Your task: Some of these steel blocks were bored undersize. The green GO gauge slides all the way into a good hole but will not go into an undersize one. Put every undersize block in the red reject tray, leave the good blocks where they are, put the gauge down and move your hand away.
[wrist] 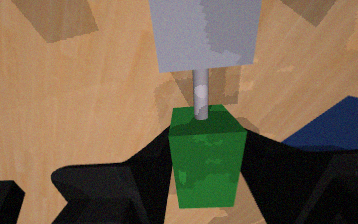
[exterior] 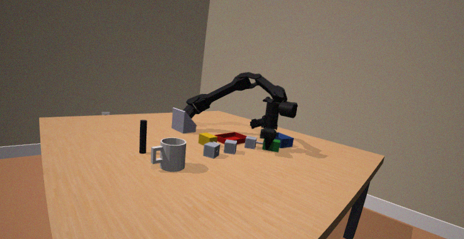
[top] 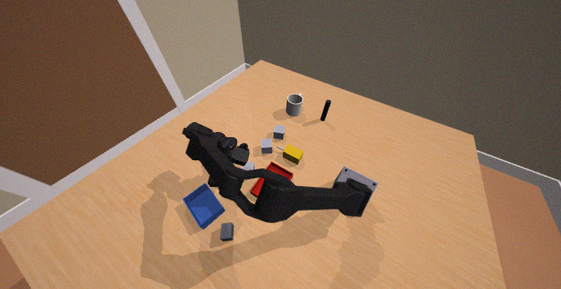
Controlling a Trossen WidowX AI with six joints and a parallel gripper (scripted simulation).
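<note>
The steel block lies 70 mm behind my gripper tip, 170 mm to the right of it and 10 mm above it. The rest, counted from my gripper tip: red reject tray 170 mm behind, 40 mm to the right; then green gauge 10 mm behind, 10 mm to the right, 20 mm above; then blue tray 20 mm behind, 140 mm to the left.
</note>
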